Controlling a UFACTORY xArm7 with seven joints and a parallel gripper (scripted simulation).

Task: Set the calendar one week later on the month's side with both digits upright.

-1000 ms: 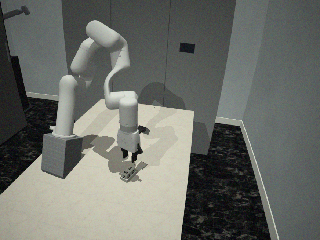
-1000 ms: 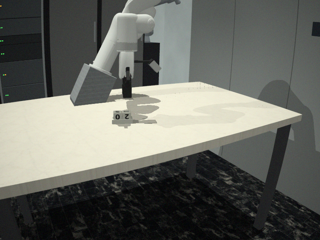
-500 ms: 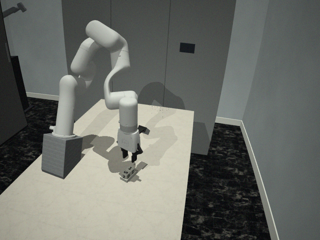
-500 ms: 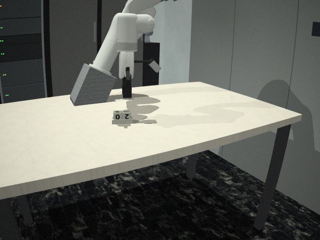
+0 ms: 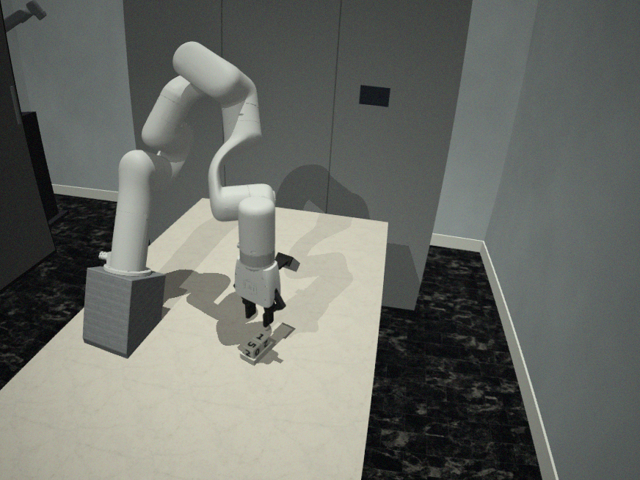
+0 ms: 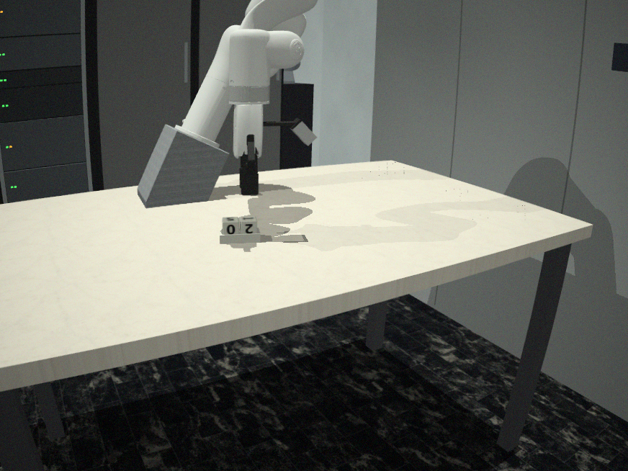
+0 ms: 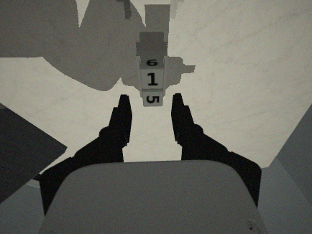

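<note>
My gripper is now 9 cm above the digit cube. Round my hand: tray: 11 cm below, 2 cm to the right, 1 cm behind.
</note>
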